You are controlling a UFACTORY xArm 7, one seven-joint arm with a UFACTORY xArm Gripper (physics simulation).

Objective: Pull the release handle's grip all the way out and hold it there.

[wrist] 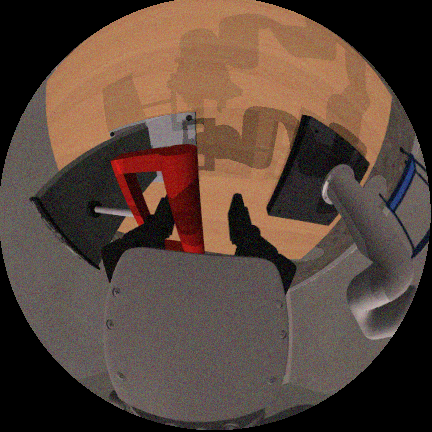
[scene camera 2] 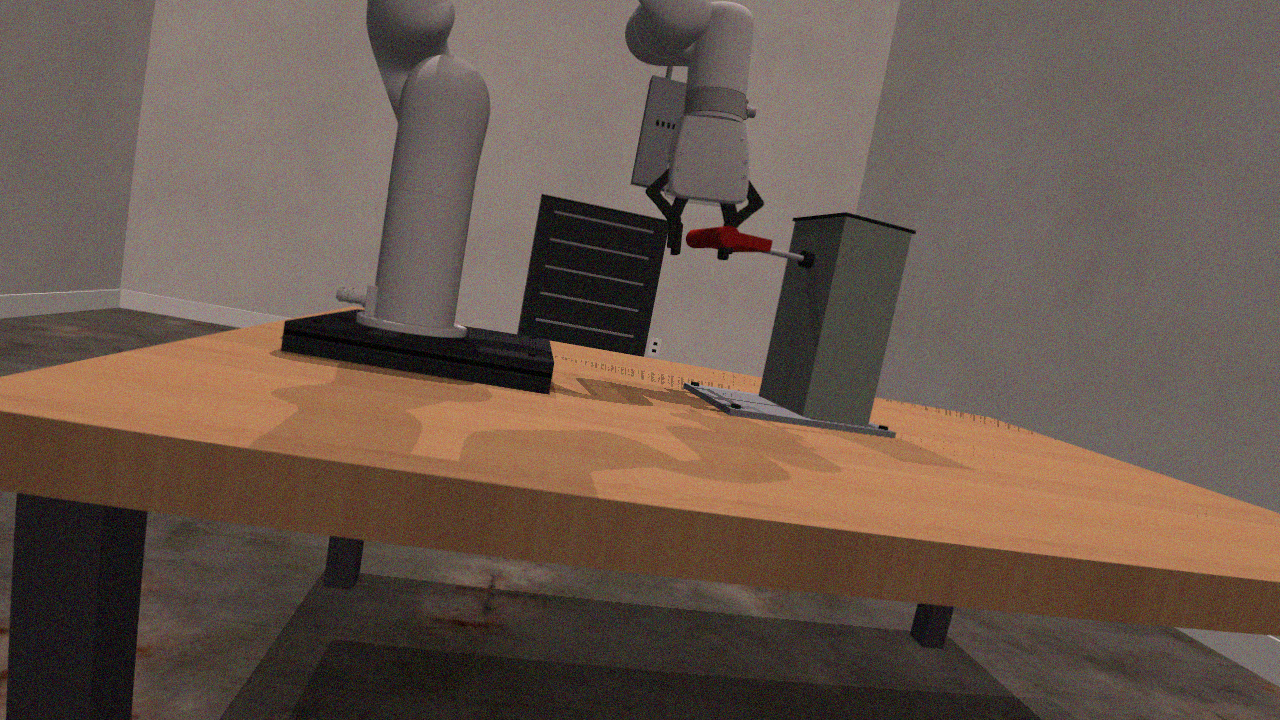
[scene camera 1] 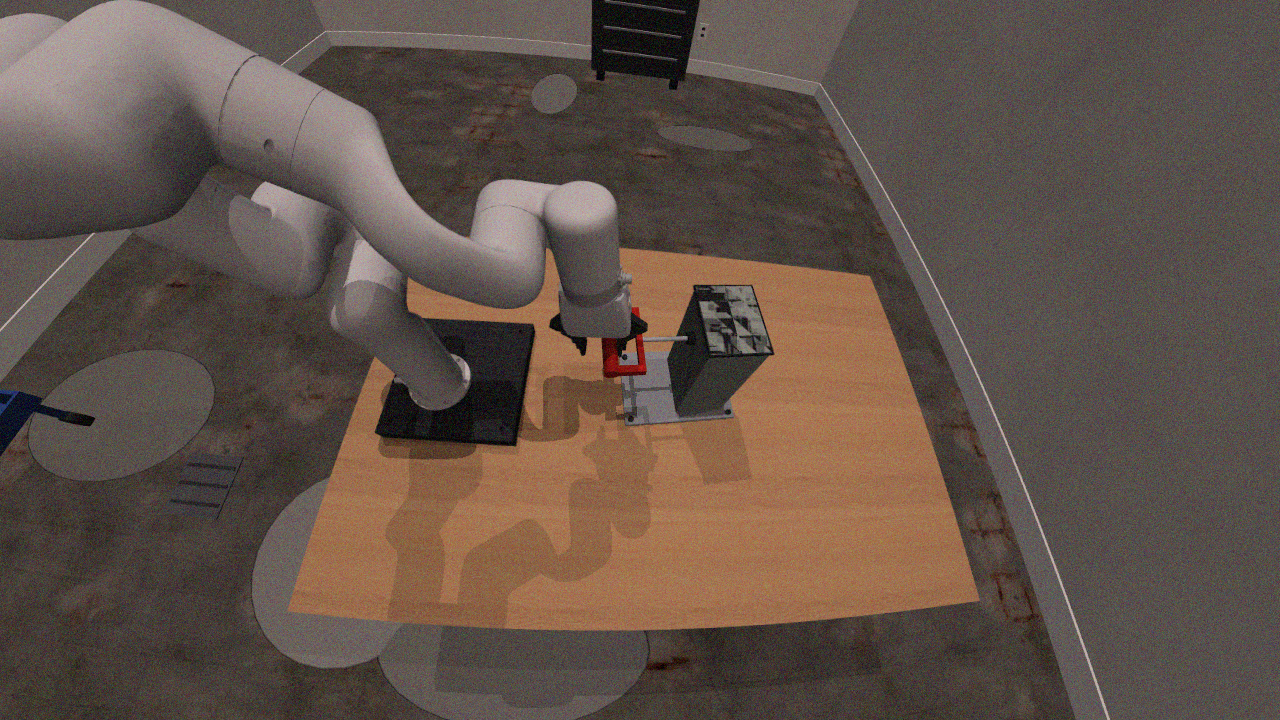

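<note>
The release handle's red grip [scene camera 1: 610, 365] [scene camera 2: 716, 237] [wrist: 184, 195] is a frame with a thick outer bar. It stands out from the grey-green housing [scene camera 1: 733, 322] [scene camera 2: 827, 331] [wrist: 62, 192] on a pale rod [scene camera 1: 666, 339] [scene camera 2: 785, 256] [wrist: 114, 212], well above the table. My gripper [scene camera 1: 603, 352] [scene camera 2: 699, 251] [wrist: 204, 199] points down and straddles the outer bar. The housing-side finger is inside the frame and against the bar. The other finger is outside, with a gap showing to the bar in the wrist view. The fingers stand wide, shut on the grip. The gripper body hides the grip's near end in the wrist view.
The housing stands on a grey baseplate [scene camera 1: 651, 410] [scene camera 2: 760, 410] [wrist: 167, 131] on the wooden table [scene camera 1: 805, 537] [scene camera 2: 537, 483] [wrist: 125, 55]. The arm's black base plate [scene camera 1: 501, 385] [scene camera 2: 501, 360] [wrist: 300, 175] is on the side away from the housing. A dark drawer cabinet [scene camera 1: 644, 40] [scene camera 2: 590, 277] stands beyond the table.
</note>
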